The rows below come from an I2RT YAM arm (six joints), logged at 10 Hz.
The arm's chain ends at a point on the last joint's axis. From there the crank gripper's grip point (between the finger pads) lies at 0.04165 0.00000 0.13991 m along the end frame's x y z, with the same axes.
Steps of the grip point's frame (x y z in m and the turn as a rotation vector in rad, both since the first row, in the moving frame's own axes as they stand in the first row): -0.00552, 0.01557, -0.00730, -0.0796, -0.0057, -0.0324; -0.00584, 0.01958, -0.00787, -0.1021, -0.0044, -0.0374; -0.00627, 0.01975, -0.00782, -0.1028, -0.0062, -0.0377; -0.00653, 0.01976, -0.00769, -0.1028, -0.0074, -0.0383; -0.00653, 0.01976, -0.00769, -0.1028, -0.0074, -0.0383; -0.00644, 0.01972, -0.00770, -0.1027, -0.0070, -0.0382; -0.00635, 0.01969, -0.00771, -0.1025, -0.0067, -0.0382; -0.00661, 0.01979, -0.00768, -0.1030, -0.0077, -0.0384
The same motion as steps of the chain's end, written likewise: -0.00488, 0.00577, -0.00715, -0.0796, -0.0057, -0.0324; -0.00546, 0.00686, -0.00740, -0.1021, -0.0044, -0.0374; -0.00564, 0.00693, -0.00742, -0.1028, -0.0062, -0.0377; -0.00574, 0.00696, -0.00734, -0.1028, -0.0074, -0.0383; -0.00574, 0.00696, -0.00734, -0.1028, -0.0074, -0.0383; -0.00571, 0.00693, -0.00733, -0.1027, -0.0070, -0.0382; -0.00566, 0.00693, -0.00733, -0.1025, -0.0067, -0.0382; -0.00578, 0.00697, -0.00734, -0.1030, -0.0077, -0.0384
